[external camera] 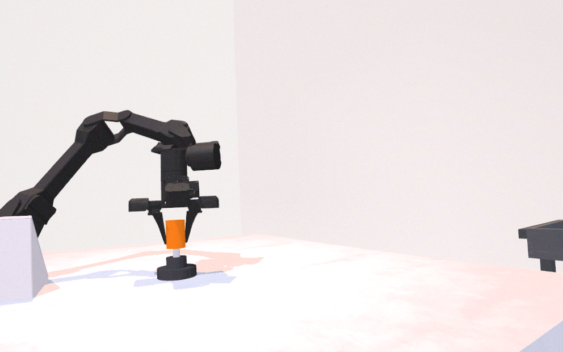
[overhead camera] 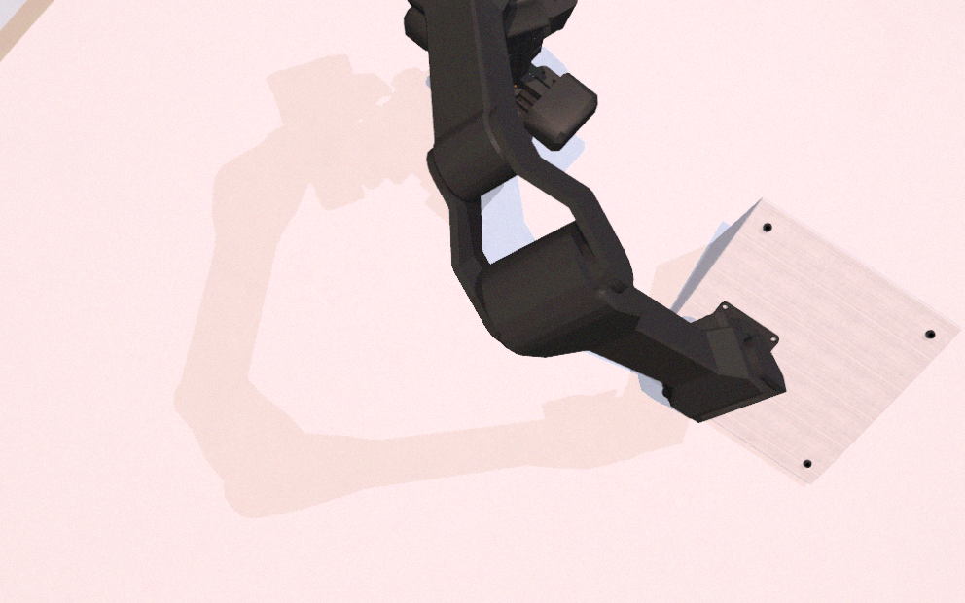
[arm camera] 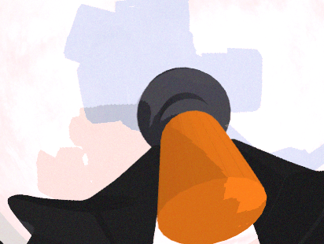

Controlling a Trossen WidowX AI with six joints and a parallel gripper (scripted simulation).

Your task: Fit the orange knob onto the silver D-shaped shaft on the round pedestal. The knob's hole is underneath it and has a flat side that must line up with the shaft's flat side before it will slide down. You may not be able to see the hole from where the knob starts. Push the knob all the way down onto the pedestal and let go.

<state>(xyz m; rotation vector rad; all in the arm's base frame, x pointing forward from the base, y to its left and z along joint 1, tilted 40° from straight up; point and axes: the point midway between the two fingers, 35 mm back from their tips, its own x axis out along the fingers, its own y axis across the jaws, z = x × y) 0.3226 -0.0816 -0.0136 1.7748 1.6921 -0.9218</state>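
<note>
Right now my gripper tip is 40 mm above the dark round pedestal. From my gripper tip the other things lie so: orange knob: 30 mm above.
</note>
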